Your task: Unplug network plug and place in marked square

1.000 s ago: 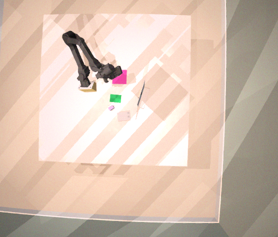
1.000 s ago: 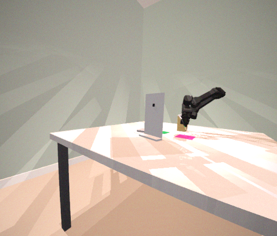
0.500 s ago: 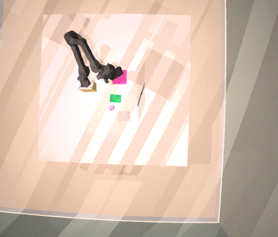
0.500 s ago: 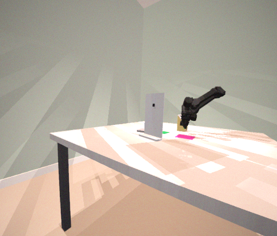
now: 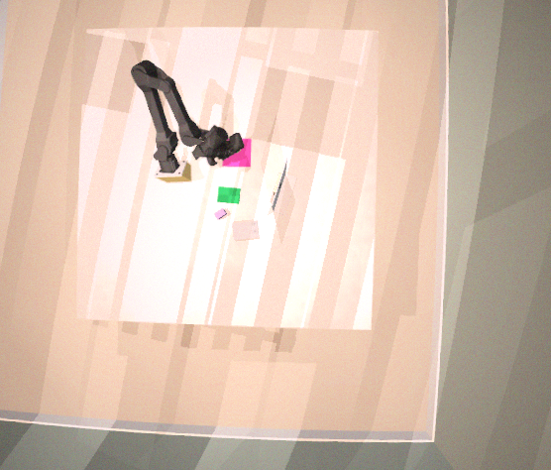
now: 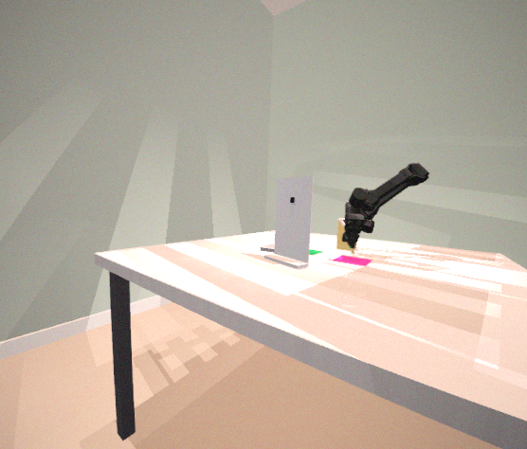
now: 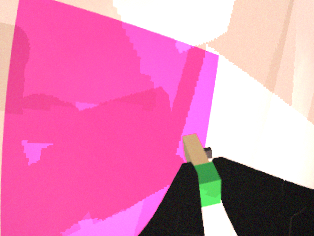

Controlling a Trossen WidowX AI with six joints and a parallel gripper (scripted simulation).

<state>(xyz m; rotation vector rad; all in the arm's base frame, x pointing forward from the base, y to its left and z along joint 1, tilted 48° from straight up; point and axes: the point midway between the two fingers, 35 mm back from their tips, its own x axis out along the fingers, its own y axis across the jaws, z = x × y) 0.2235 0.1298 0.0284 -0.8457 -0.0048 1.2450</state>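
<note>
Right now the magenta square is 40 mm below my gripper tip and 10 mm behind it. The rest, counted from my gripper tip: panel: 200 mm ahead, 150 mm to the right, 90 mm above; then network plug: right at my gripper tip.
</note>
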